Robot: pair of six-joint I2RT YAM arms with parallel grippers.
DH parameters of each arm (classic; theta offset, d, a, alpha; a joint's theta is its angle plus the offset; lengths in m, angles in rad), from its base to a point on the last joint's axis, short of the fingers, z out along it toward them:
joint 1: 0 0.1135 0.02 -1.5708
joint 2: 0 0 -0.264 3.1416
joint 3: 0.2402 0 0.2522 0
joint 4: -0.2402 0 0.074 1.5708
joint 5: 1.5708 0 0 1.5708
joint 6: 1.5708 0.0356 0 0
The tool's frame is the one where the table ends.
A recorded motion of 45 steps. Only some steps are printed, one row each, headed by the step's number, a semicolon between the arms.
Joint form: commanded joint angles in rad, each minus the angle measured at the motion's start. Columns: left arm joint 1, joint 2, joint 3, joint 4, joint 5, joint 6; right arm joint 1, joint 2, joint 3, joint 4, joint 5, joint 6.
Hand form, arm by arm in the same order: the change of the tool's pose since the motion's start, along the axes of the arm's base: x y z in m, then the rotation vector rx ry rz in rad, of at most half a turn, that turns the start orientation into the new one. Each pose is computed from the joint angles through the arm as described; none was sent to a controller.
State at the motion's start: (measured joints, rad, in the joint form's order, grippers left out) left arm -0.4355 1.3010 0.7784 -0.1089 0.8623 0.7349; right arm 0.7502 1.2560 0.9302 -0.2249 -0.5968 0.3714
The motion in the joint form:
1: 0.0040 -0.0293 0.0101 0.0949 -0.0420 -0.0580; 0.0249 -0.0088 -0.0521 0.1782 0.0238 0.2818
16: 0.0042 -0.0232 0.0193 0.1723 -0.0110 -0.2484; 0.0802 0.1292 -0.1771 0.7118 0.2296 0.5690
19: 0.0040 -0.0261 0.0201 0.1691 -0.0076 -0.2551; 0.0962 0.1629 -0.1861 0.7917 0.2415 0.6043
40: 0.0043 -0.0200 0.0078 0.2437 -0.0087 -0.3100; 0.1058 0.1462 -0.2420 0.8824 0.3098 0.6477
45: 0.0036 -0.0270 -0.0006 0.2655 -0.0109 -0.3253; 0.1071 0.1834 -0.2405 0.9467 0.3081 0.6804
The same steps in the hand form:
1: 0.0038 0.0005 0.0179 -0.0475 -0.0783 0.0602; -0.0021 0.0066 0.0006 0.1276 0.1514 -0.1052
16: 0.0076 -0.0020 0.0266 -0.1338 0.0326 0.0949; 0.0105 0.0338 -0.0277 0.3721 0.1902 -0.3024
19: 0.0070 -0.0018 0.0273 -0.1365 0.0393 0.0938; 0.0103 0.0406 -0.0321 0.4100 0.2030 -0.3002
40: 0.0093 -0.0028 0.0284 -0.1729 0.0403 0.1081; 0.0048 0.0353 -0.0363 0.4678 0.2004 -0.3566
45: 0.0082 -0.0024 0.0293 -0.1849 0.0361 0.1123; 0.0081 0.0398 -0.0396 0.5004 0.2180 -0.3546

